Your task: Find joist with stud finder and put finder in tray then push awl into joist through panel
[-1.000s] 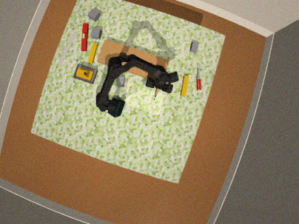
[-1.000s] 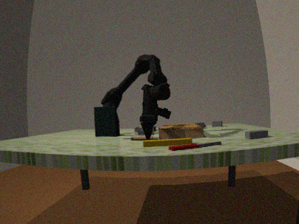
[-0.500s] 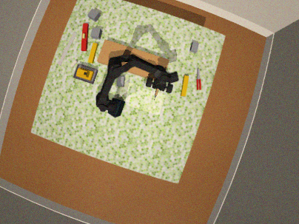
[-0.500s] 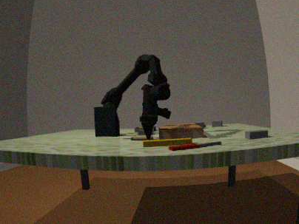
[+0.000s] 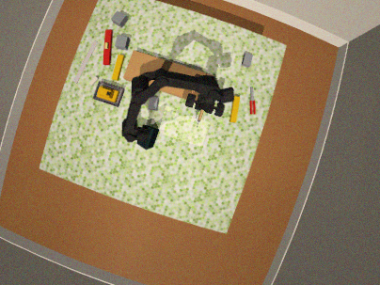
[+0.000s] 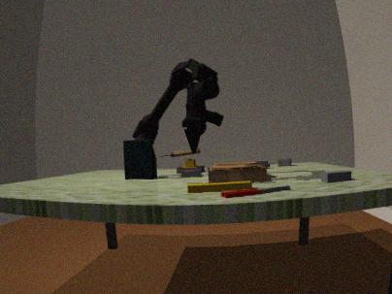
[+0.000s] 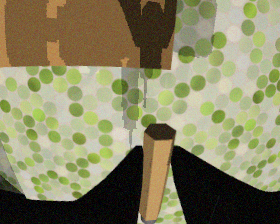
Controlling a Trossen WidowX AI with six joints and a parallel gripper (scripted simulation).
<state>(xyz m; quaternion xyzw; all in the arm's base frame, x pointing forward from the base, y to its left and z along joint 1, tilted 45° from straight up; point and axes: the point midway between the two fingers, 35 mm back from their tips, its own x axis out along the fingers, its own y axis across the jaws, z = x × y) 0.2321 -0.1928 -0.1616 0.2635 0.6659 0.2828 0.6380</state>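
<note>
Now: the awl 60 mm behind my gripper tip. The rest, counted from my gripper tip: yellow stud finder: 560 mm to the left, 70 mm behind, 50 mm below; then grey tray: 570 mm to the left, 80 mm below, 70 mm behind; then indicator light: 540 mm to the left, 70 mm behind, 30 mm below.
</note>
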